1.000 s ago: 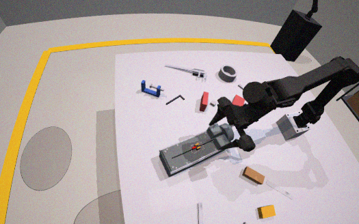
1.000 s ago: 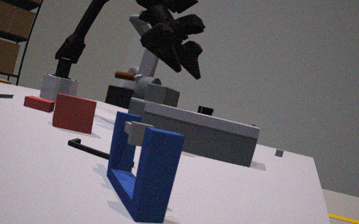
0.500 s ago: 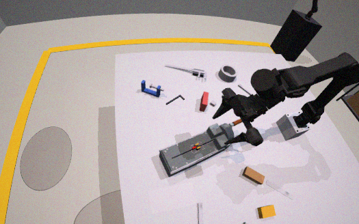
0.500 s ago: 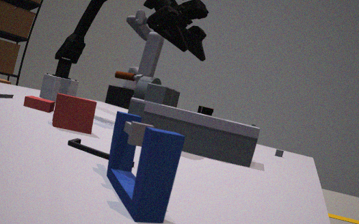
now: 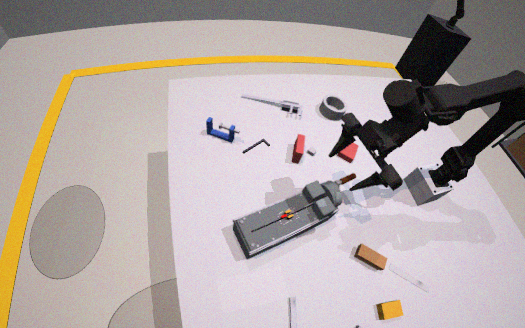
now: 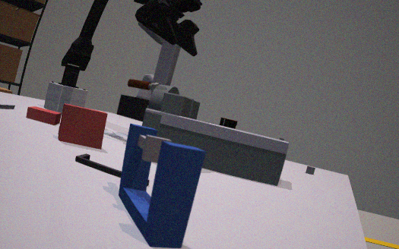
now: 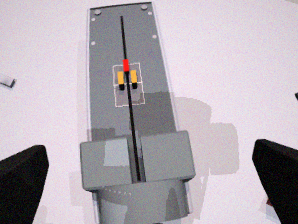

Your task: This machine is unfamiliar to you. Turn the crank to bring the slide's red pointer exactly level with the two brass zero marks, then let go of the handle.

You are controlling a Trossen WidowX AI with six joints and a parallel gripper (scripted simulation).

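Right now my gripper tip is 8 cm above the crank handle, 7 cm past it and 3 cm to the left of it. From my gripper tip the other things lie so: tan block (19 cm below, 17 cm to the left, 14 cm behind); red pointer (12 cm below, 11 cm ahead, 5 cm to the left); black hex key (23 cm to the right, 20 cm below, 12 cm ahead).
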